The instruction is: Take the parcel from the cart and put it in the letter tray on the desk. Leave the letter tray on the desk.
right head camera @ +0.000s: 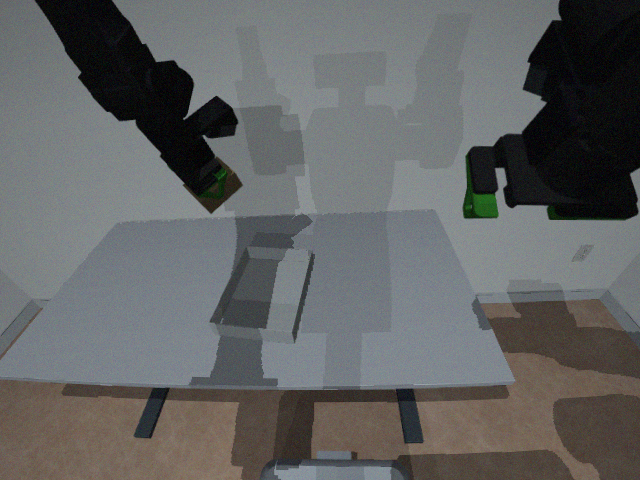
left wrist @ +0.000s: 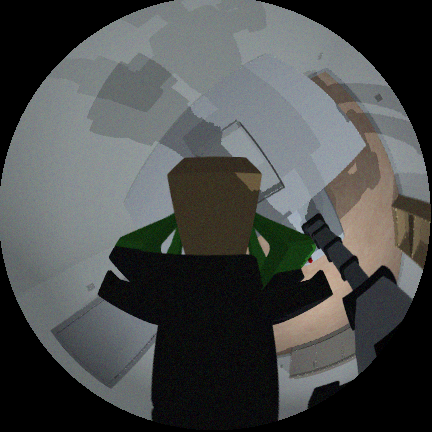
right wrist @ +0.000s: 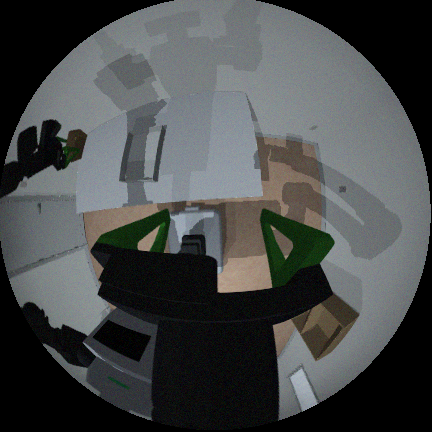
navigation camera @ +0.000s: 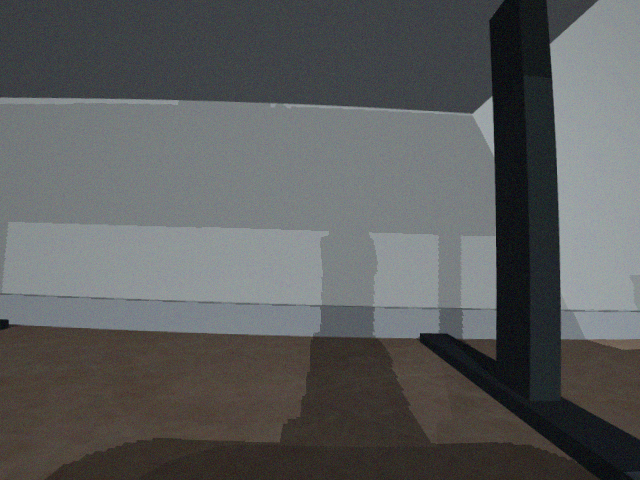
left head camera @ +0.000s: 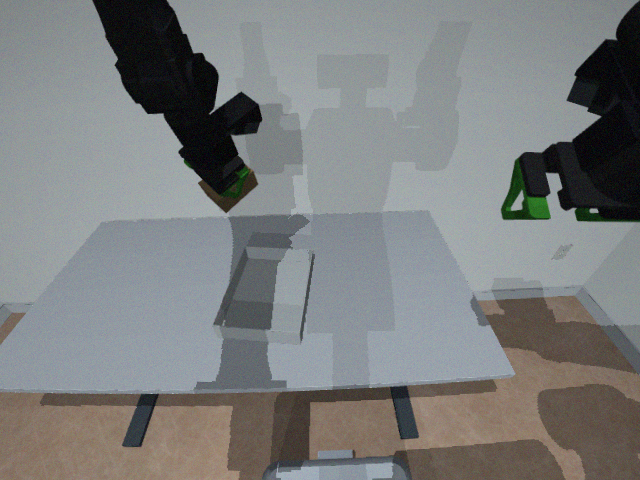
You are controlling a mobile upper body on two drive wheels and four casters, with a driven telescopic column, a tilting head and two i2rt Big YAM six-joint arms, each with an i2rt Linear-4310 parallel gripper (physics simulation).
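Frame: origin at the left arm's base, x left, y back, z up, level; centimetres.
Seen in the pictures: left gripper, fingertip midpoint: (right head camera: 212,188) (left wrist: 214,213) (right wrist: 74,146) (left head camera: 227,186); right gripper, fingertip midpoint: (right head camera: 506,213) (right wrist: 214,213) (left head camera: 540,215).
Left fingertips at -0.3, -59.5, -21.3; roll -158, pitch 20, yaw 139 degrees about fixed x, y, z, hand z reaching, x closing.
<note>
Pixels of each thing's middle, then the offset from my left fingertips to it, as dx, dy, dz. "*": a spot on its surface instead. Level surfaces: height alone.
- brown box-shaped parcel, body centre: (left wrist: 214,210) (left head camera: 229,183) (right head camera: 213,185) (right wrist: 74,144) -0.5, -0.2, +0.5
- desk, its level: dz -47.7
- dark desk leg, surface spot: (navigation camera: 527,206) * -53.8, -14.4, -88.2
The brown box-shaped parcel (left head camera: 225,206) (right head camera: 232,184) (left wrist: 215,200) (right wrist: 78,144) is in my left gripper (left head camera: 230,188) (left wrist: 214,213), which is shut on it. They are up in the air, beyond and above the letter tray in the head views. The grey, open letter tray (left head camera: 261,333) (right head camera: 253,331) (right wrist: 161,150) lies on the desk (left head camera: 423,310) (right head camera: 429,310) (right wrist: 220,150), left of its middle. Nothing shows inside the tray; in the left wrist view the parcel hides part of it. My right gripper (left head camera: 563,214) (right head camera: 519,212) (right wrist: 214,213) is open and empty, high at the right. The cart is not recognisable.
A wall stands behind the desk. Dark desk feet (left head camera: 140,421) (right head camera: 409,415) reach out below its near edge, and a dark desk leg (navigation camera: 527,206) stands at the right in the navigation view. My base (left head camera: 336,469) is close to the desk. A brown open-fronted unit (right wrist: 342,309) stands behind at the lower right.
</note>
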